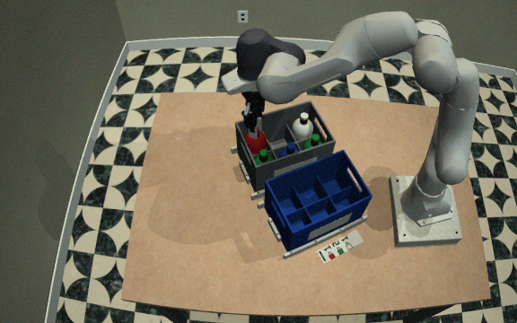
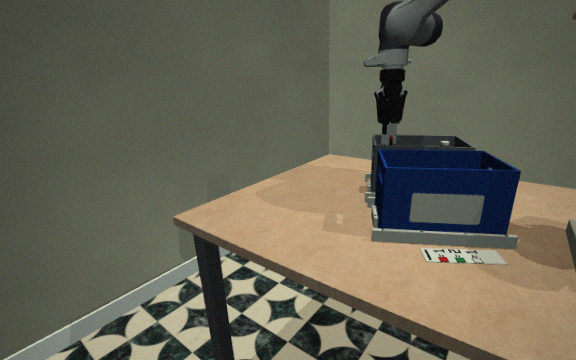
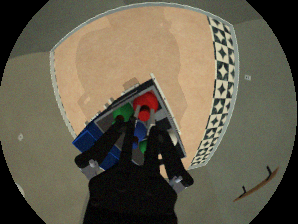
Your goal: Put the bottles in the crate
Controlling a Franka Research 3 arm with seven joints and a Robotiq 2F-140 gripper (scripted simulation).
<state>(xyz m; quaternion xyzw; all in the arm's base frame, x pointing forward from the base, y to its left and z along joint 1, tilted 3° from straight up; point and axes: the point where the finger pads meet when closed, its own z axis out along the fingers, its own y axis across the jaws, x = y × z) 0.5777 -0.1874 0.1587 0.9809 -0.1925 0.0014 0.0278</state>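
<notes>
My gripper is now 80 mm above the red bottle. Also, from my hand: white bottle: 160 mm behind, 100 mm below, 70 mm to the right; grey crate: 100 mm below, 100 mm behind; blue bottle: 110 mm behind, 100 mm below, 50 mm to the left.
</notes>
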